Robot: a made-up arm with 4 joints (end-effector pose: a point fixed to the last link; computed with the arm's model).
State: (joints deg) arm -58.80 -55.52 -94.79 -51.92
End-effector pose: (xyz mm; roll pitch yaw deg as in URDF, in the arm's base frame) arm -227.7 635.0 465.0 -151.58 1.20 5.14
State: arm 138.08 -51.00 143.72 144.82
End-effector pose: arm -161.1 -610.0 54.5 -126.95 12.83 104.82
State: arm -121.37 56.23 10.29 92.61
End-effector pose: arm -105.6 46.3 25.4 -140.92 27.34 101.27
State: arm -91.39 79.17 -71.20 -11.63
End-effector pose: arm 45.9 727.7 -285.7 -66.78 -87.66 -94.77
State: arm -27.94 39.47 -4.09 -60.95
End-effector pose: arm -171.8 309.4 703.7 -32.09 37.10 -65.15
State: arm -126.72 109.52 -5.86 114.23
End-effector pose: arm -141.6 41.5 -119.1 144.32 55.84 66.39
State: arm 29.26 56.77 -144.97 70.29
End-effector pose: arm 106.3 -139.3 1004.2 -74.79 41.73 31.42
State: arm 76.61 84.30 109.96 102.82
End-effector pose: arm 544.7 -225.2 348.0 10.66 -2.82 159.25
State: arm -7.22 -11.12 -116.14 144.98
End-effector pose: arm 213.2 161.8 913.9 -61.05 17.13 160.88
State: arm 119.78 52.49 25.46 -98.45
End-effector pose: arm -134.1 -376.8 -229.9 155.62 -50.31 67.17
